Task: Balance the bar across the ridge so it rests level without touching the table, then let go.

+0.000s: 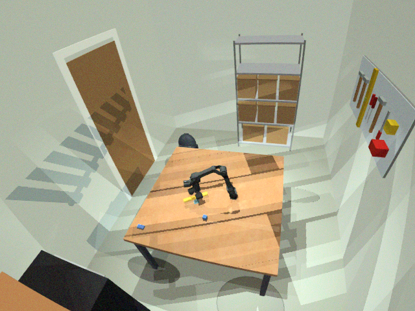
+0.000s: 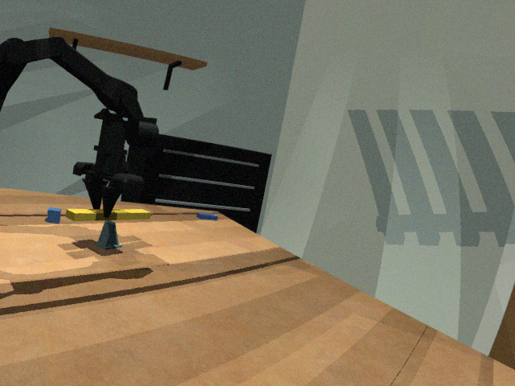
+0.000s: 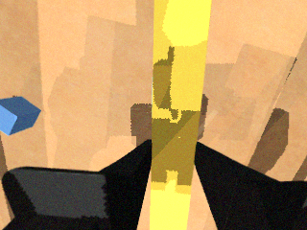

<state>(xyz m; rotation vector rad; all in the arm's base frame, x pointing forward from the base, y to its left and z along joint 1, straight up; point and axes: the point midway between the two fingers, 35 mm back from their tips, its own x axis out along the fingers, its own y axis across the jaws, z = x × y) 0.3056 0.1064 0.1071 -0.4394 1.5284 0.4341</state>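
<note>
Right now the bar is 20 mm to the left of my gripper tip and 20 mm ahead of it. The rest, counted from my gripper tip: blue cube: 180 mm to the left, 110 mm behind, 60 mm below; then flat blue block: 430 mm ahead, 390 mm to the left, 60 mm below.
</note>
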